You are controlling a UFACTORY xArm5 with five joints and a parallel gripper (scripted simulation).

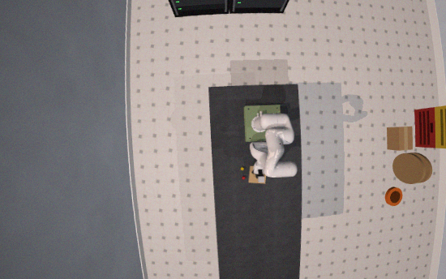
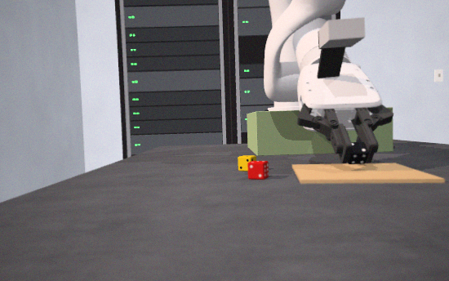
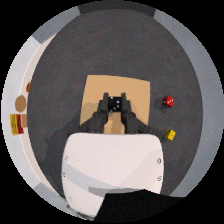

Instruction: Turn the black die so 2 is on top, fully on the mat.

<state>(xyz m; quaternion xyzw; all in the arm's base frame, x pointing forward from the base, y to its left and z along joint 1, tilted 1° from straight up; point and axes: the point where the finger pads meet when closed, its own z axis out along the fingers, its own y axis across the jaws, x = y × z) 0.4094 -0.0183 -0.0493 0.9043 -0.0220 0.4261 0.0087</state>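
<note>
Right now the tan mat is 40 mm below my hand. The rest, counted from my hand: red die (120 mm to the right, 30 mm below, 10 mm ahead); yellow die (130 mm to the right, 60 mm behind, 30 mm below); black die (10 mm below, 10 mm ahead).
</note>
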